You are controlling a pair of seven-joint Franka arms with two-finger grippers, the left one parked.
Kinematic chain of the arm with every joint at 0, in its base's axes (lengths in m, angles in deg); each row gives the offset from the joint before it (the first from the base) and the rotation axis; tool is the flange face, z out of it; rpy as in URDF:
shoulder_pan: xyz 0 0 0.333 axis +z
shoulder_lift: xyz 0 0 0 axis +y
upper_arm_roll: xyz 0 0 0.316 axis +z
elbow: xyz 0.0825 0 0 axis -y
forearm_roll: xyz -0.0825 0 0.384 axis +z
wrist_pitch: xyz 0 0 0 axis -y
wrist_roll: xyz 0.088 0 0 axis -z
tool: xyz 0 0 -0.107 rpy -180 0 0
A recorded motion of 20 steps. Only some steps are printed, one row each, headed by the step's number.
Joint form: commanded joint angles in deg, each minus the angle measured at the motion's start. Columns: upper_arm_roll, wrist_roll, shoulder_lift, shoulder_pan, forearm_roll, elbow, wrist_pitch.
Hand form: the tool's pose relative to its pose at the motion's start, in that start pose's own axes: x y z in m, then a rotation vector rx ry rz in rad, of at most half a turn. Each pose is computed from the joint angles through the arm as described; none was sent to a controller.
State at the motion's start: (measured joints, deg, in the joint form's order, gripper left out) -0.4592 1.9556 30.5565 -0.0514 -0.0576 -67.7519 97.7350
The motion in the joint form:
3: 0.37 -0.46 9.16 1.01 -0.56 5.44 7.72
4: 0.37 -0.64 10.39 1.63 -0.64 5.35 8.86
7: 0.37 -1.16 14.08 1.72 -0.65 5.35 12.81
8: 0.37 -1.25 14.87 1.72 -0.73 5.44 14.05
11: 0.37 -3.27 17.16 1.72 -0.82 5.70 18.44
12: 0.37 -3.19 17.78 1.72 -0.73 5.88 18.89
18: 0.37 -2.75 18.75 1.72 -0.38 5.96 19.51
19: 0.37 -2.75 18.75 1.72 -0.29 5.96 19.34
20: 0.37 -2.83 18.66 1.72 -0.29 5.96 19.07
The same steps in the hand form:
3: 0.0417 -0.0180 0.0585 -0.0037 0.0701 -0.0336
4: 0.0449 -0.0264 0.0735 -0.0050 0.0671 -0.0482
7: 0.0557 -0.0286 0.1159 -0.0051 0.0717 -0.0597
8: 0.0585 -0.0288 0.1237 -0.0060 0.0811 -0.0619
11: 0.0675 -0.0296 0.1448 -0.0077 0.1223 -0.0984
12: 0.0687 -0.0298 0.1509 -0.0062 0.1224 -0.0965
18: 0.0699 -0.0303 0.1623 -0.0002 0.1175 -0.0866
19: 0.0696 -0.0304 0.1626 0.0012 0.1145 -0.0860
20: 0.0692 -0.0303 0.1619 0.0010 0.1114 -0.0873

